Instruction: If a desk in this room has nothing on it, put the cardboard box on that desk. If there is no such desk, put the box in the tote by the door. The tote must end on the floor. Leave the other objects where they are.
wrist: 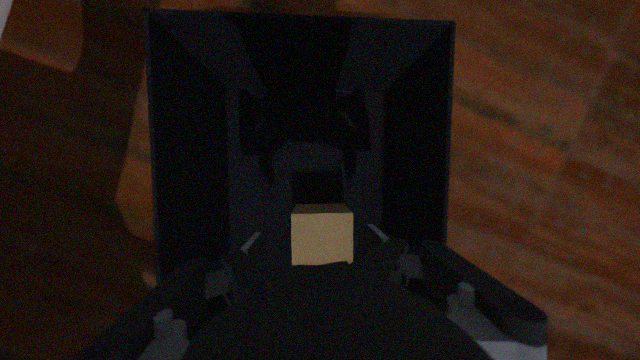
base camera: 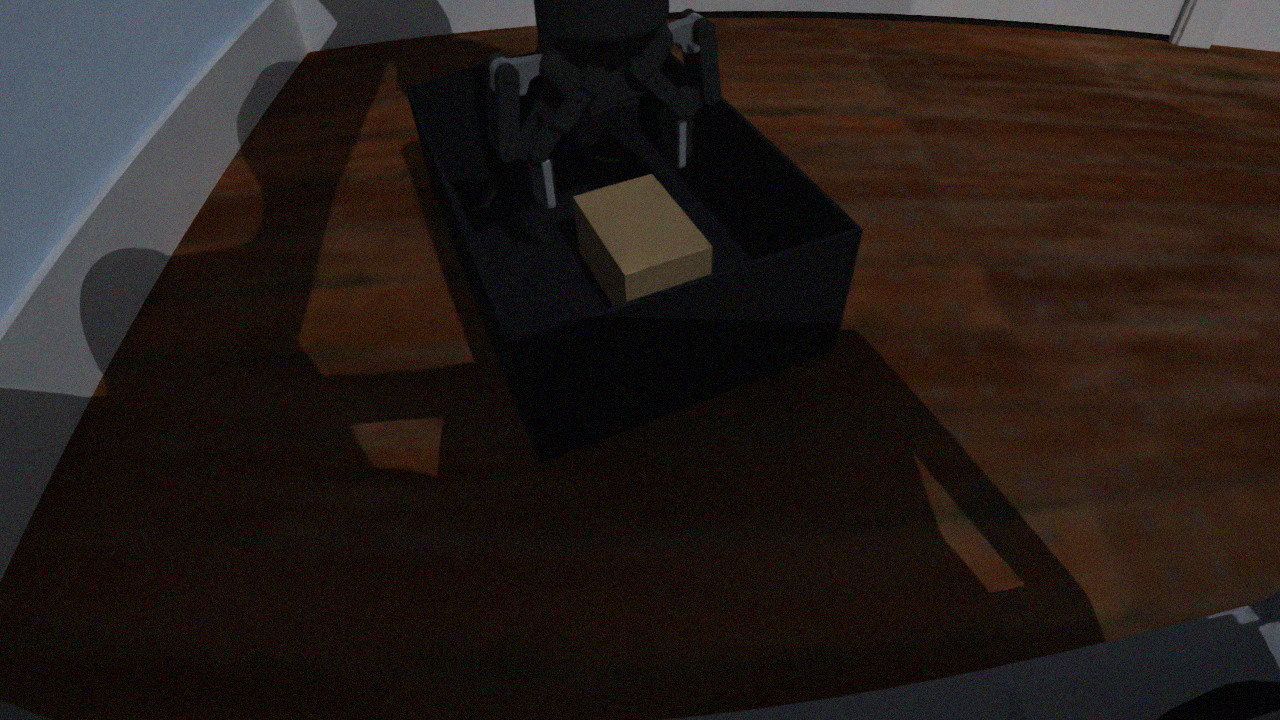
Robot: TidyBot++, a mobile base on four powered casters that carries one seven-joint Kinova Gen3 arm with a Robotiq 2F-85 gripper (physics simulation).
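Places are measured from the arm's base along level axes (x ahead, y left, z up), in metres.
Where they show: gripper, fingertip midpoint: (wrist: 315,238) (base camera: 612,181).
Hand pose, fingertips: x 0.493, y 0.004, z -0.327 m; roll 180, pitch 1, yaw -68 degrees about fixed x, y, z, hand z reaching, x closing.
Note:
Each offset is from my fingertips to the top centre of the thing. Level surfaces: height alone.
The cardboard box {0.015 m right, 0.023 m back, 0.016 m down} (base camera: 642,223) (wrist: 322,239) is a small tan block inside the black tote {0.010 m left, 0.006 m ahead, 0.031 m up} (base camera: 680,376) (wrist: 417,135). In the base camera view it lies near the tote's near wall, which hides its lower front edge. The tote stands upright on the wooden floor, its top open. My gripper (base camera: 615,163) (wrist: 315,238) points down into the tote, open, with a gap between each fingertip and the box. In the wrist view the gripper's body hides the lower end of the box and of the tote. No desk shows in either view.
A blue wall with a white baseboard (base camera: 156,156) runs along the left of the tote. A white surface (base camera: 1056,16) stands at the back right. The edge of the base (base camera: 1056,676) shows at the bottom right. Dark shadows lie across the floor {0.069 m down} (base camera: 1074,313) (wrist: 530,200).

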